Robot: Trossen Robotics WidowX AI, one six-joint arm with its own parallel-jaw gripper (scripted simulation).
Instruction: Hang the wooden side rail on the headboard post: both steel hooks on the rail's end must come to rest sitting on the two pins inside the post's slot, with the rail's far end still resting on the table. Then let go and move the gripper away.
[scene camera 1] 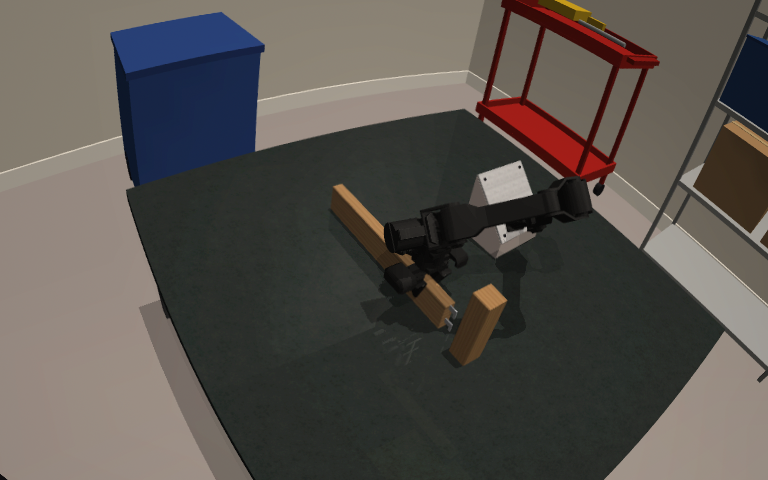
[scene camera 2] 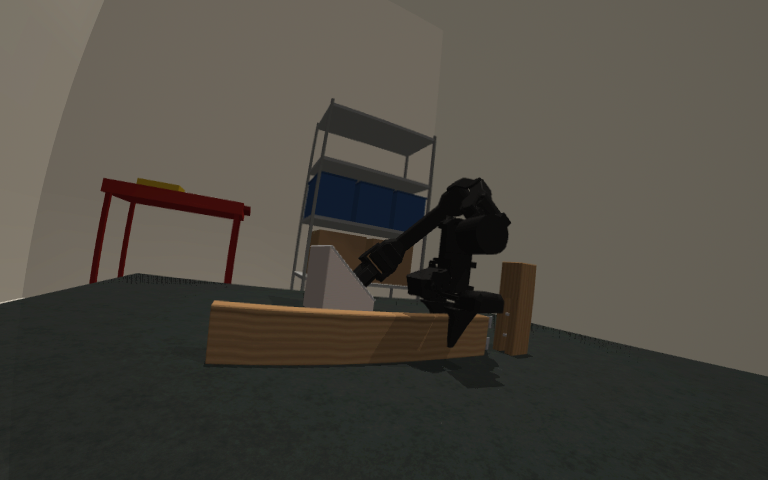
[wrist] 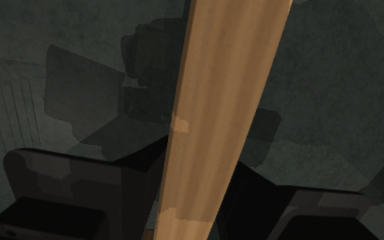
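Observation:
Scene camera 2 shows the gripper (scene camera 2: 444, 344), a wooden side rail (scene camera 2: 239, 333) and an upright headboard post (scene camera 2: 517, 288). In scene camera 1: the post (scene camera 1: 485, 306), the gripper (scene camera 1: 420, 293) and the rail (scene camera 1: 349, 210). The wrist view has the gripper (wrist: 189, 144) and the rail (wrist: 226, 59).

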